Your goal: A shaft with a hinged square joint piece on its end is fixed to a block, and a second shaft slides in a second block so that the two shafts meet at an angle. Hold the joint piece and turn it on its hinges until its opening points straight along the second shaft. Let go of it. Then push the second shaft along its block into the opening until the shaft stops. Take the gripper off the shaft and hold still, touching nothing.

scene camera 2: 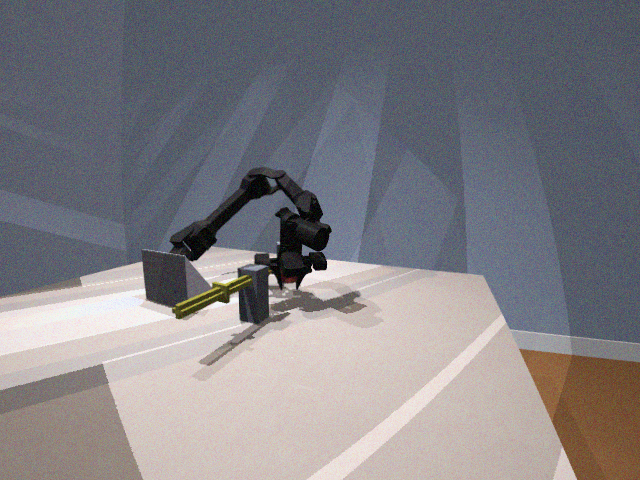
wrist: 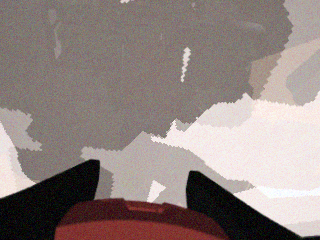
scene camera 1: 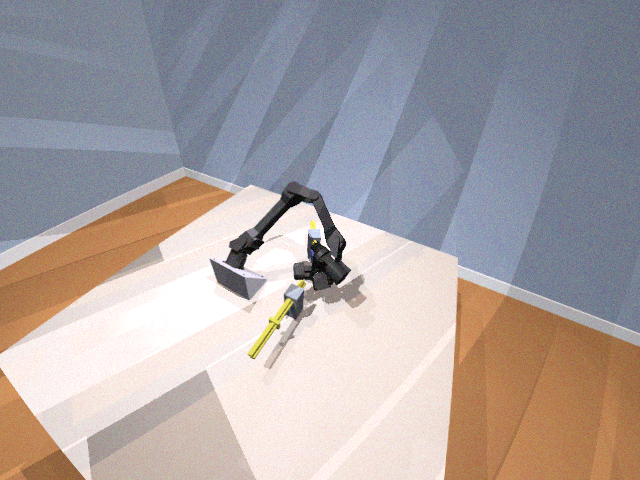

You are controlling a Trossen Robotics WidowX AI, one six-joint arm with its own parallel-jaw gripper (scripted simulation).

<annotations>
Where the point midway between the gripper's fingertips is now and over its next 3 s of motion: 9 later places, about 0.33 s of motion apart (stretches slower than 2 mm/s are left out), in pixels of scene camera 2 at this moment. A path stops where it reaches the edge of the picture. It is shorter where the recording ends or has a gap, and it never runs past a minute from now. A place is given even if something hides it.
My gripper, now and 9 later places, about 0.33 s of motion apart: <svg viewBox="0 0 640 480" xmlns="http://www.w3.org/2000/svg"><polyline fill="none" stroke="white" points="289,289 289,289 287,288 286,287 284,286 284,286 282,284 282,279 285,275 287,262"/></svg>
</annotations>
